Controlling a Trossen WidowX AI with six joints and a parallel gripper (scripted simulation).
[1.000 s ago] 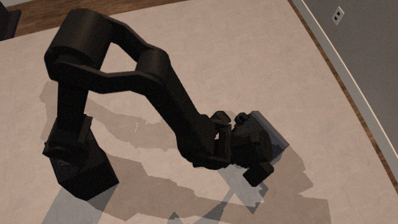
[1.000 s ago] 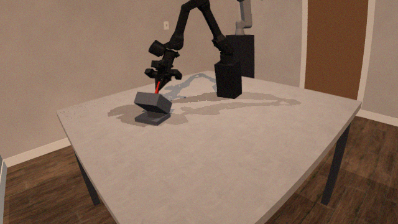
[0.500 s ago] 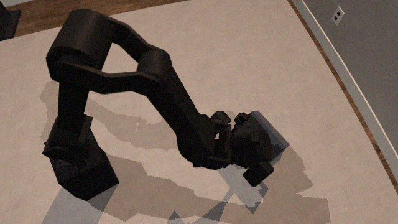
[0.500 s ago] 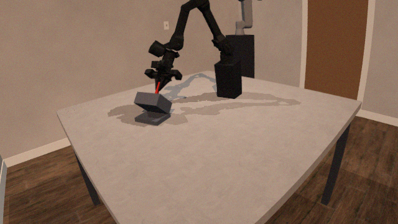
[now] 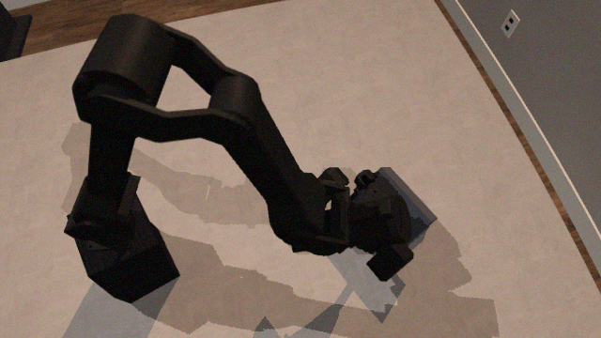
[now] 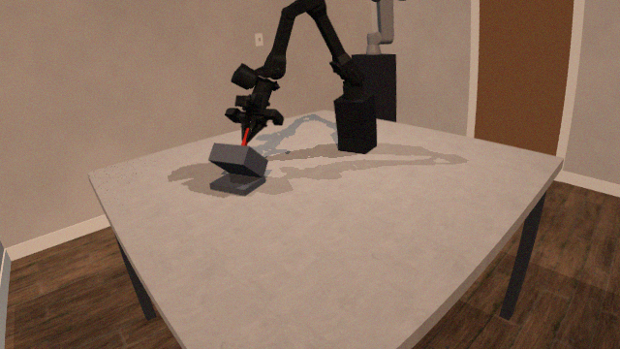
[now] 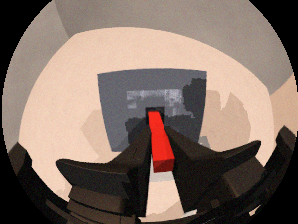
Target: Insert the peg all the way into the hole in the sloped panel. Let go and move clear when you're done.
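The red peg lies 2 cm ahead of my hand, 1 cm to the left of it and 2 cm below it. Round my hand: dark base plate (7 cm ahead, 4 cm to the left, 14 cm below).
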